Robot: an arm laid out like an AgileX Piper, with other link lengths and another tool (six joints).
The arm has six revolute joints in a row. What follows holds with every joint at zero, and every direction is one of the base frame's.
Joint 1 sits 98.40 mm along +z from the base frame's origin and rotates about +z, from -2.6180 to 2.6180 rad.
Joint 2 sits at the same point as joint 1 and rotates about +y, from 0.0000 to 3.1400 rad.
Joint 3 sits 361.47 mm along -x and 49.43 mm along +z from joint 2 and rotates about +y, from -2.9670 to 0.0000 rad.
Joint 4 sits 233.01 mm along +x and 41.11 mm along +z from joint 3 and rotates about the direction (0.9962, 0, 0.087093), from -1.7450 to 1.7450 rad.
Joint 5 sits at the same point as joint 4 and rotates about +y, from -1.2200 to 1.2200 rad.
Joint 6 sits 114.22 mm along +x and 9.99 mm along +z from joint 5 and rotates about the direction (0.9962, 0, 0.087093), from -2.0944 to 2.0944 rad.
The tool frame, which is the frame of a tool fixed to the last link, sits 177.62 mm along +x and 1.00 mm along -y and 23.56 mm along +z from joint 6; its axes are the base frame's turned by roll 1.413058, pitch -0.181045 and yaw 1.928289 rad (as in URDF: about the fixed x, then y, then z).
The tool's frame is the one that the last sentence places.
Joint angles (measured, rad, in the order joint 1, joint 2, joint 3, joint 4, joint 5, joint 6), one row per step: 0.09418, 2.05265, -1.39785, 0.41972, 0.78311, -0.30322; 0.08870, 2.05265, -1.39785, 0.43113, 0.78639, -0.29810; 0.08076, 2.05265, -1.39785, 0.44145, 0.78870, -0.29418; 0.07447, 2.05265, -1.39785, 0.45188, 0.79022, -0.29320; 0.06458, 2.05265, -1.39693, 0.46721, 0.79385, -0.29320; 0.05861, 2.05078, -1.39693, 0.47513, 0.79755, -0.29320; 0.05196, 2.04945, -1.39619, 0.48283, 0.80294, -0.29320; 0.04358, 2.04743, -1.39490, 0.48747, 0.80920, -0.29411; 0.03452, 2.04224, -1.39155, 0.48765, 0.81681, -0.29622; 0.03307, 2.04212, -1.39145, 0.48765, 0.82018, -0.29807; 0.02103, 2.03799, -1.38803, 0.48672, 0.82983, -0.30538
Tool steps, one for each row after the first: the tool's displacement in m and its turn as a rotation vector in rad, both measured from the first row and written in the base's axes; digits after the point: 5 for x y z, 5 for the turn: 0.00012, -0.00040, 0.00062, 0.01117, 0.00552, -0.01520; 0.00081, -0.00227, 0.00124, 0.02108, 0.00963, -0.03147; 0.00154, -0.00335, 0.00194, 0.03034, 0.01204, -0.04369; 0.00198, -0.00516, 0.00267, 0.04379, 0.01720, -0.06047; 0.00215, -0.00635, 0.00405, 0.05129, 0.01912, -0.06926; 0.00162, -0.00779, 0.00487, 0.05880, 0.02378, -0.07799; 0.00077, -0.01056, 0.00561, 0.06374, 0.02850, -0.08565; -0.00113, -0.01435, 0.00691, 0.06502, 0.03265, -0.08998; -0.00192, -0.01475, 0.00680, 0.06522, 0.03505, -0.08849; -0.00425, -0.01994, 0.00741, 0.06483, 0.04030, -0.08973
